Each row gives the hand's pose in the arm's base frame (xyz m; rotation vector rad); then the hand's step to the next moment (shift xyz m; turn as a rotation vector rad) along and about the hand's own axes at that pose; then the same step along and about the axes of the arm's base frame.
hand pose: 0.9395 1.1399 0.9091 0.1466 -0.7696 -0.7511
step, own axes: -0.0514 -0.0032 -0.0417 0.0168 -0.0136 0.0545
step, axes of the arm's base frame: 0.0020 0.0258 -0.0610 -0.0365 -0.0134 0.0439
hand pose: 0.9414 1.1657 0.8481 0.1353 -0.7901 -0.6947
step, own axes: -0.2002 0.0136 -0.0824 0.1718 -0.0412 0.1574
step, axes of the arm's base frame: -0.0352 0.1233 -0.1750 -0.0453 -0.1166 0.2009
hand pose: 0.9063 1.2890 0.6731 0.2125 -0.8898 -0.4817
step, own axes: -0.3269 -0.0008 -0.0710 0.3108 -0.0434 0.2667
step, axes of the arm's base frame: -0.1184 0.1571 -0.2706 -0.0580 -0.1840 0.3638
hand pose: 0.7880 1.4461 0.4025 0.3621 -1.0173 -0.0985
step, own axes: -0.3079 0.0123 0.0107 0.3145 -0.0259 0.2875
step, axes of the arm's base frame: -0.1723 0.0849 -0.2411 -0.0751 -0.1738 0.3826
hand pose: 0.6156 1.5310 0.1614 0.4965 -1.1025 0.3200
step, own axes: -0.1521 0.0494 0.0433 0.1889 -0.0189 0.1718
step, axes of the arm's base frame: -0.1213 0.0184 -0.1113 -0.0428 -0.1067 0.2288
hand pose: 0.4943 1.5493 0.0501 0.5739 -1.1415 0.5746
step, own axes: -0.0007 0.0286 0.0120 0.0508 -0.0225 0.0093
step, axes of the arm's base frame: -0.0277 0.0123 0.0067 0.0248 -0.0161 0.0479
